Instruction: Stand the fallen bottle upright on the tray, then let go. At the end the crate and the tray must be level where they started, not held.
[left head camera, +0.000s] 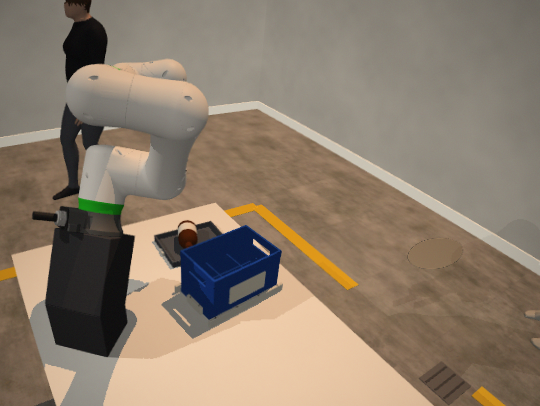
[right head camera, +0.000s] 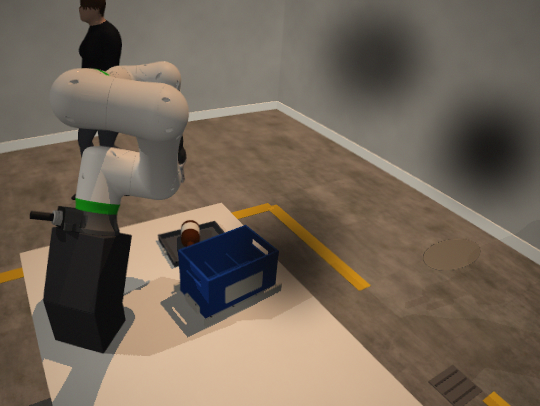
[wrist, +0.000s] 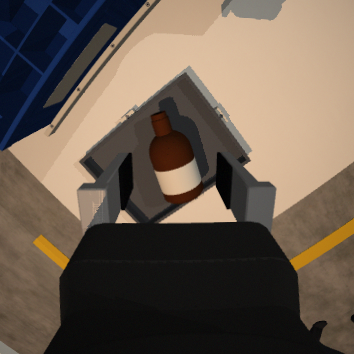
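Where they show: gripper, fingertip midpoint: (wrist: 174, 169); arm's base, origin of the base link: (left head camera: 96, 232) (right head camera: 93, 231).
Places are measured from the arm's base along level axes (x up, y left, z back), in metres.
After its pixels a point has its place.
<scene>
The brown bottle (left head camera: 187, 236) @[x -0.232, y 0.162, z -0.368 m] (right head camera: 190, 235) @[x -0.231, y 0.162, z -0.373 m] (wrist: 171, 150) @[x -0.227, y 0.173, z -0.368 m] with a cream label lies on its side in the dark grey tray (left head camera: 168, 246) @[x -0.298, y 0.219, z -0.314 m] (right head camera: 171, 245) @[x -0.298, y 0.221, z -0.315 m] (wrist: 135, 145) @[x -0.298, y 0.138, z -0.431 m]. In the wrist view its neck points up the picture and its base overlaps the tray's lower right rim. The blue crate (left head camera: 221, 295) @[x -0.198, y -0.211, z -0.300 m] (right head camera: 216, 295) @[x -0.200, y -0.211, z -0.299 m] (wrist: 20, 95) @[x -0.278, y -0.074, z -0.522 m] stands level beside the tray. My gripper (wrist: 174, 169) @[x 0.037, y 0.127, z -0.308 m] is open and empty, above the bottle, with one finger seen on either side of the labelled part, apart from it. In the left head view the arm hides the gripper; in the right one it is mostly hidden.
The white arm (left head camera: 140, 107) @[x 0.454, y -0.291, z -0.045 m] (right head camera: 122, 107) @[x 0.458, y -0.293, z -0.051 m] bends over the table (left head camera: 280, 360) @[x -0.303, y -0.443, z -0.371 m] (right head camera: 270, 360) @[x -0.303, y -0.438, z -0.363 m] from its black base (left head camera: 87, 290) @[x -0.084, y -0.134, z 0.076 m] (right head camera: 85, 290) @[x -0.088, y -0.143, z 0.070 m]. The crate has inner dividers and rises above the tray close by. A person (left head camera: 86, 50) (right head camera: 101, 45) stands behind the arm.
</scene>
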